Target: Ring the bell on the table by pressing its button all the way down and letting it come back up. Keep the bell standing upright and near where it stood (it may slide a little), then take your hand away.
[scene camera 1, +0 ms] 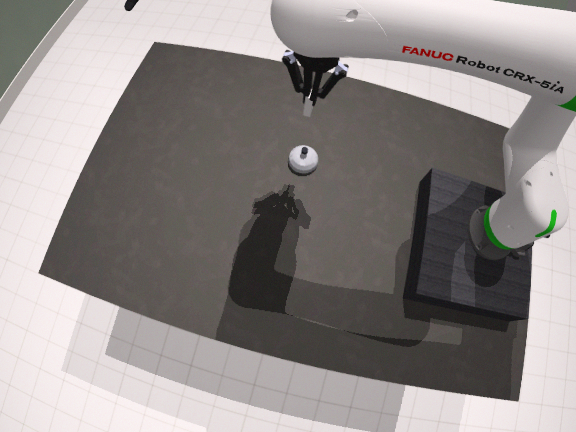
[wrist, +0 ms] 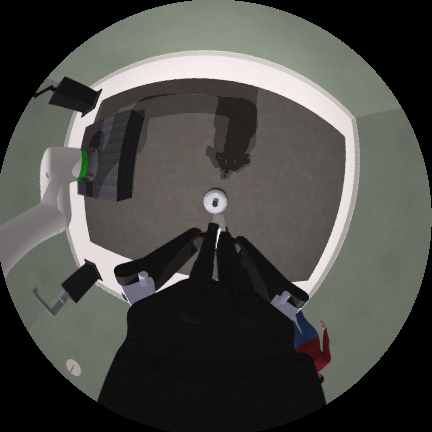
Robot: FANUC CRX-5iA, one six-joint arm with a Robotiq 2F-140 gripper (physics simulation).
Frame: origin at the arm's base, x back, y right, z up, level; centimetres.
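Seen in the pictures: gripper, between the fingertips: (scene camera 1: 308,111) (wrist: 216,221); arm's base, origin of its link: (scene camera 1: 490,233) (wrist: 91,164).
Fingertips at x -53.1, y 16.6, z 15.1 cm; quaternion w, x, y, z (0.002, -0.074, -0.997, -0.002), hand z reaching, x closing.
Pixels of each thing's top centre, then the offset from my fingertips to it. Level surfaces: height alone.
- bell, centre of its top: (scene camera 1: 304,149) (wrist: 214,203) dy +0.3, dx +0.6, dz -17.6 cm
- button, centre of its top: (scene camera 1: 304,149) dy +0.3, dx +0.6, dz -17.6 cm
- table, height of its surface: dz -24.1 cm
The bell (scene camera 1: 303,161) (wrist: 215,201) is a silvery-white dome with a small black button on top. It stands upright on the dark table top. The button (scene camera 1: 304,150) stands up from the dome and is not touched. My gripper (scene camera 1: 308,107) (wrist: 216,221) is shut with nothing between its fingers. It hangs well above the table, and its fingertips are apart from the bell, with a gap showing between them and the button in the scene view.
The robot's base stands on a dark block (scene camera 1: 445,225) (wrist: 111,155) at the right of the table (scene camera 1: 175,150) in the scene view. The arm reaches over the table's far edge. Two dark boxes (wrist: 75,96) (wrist: 81,281) and a person (wrist: 315,350) are beyond the table.
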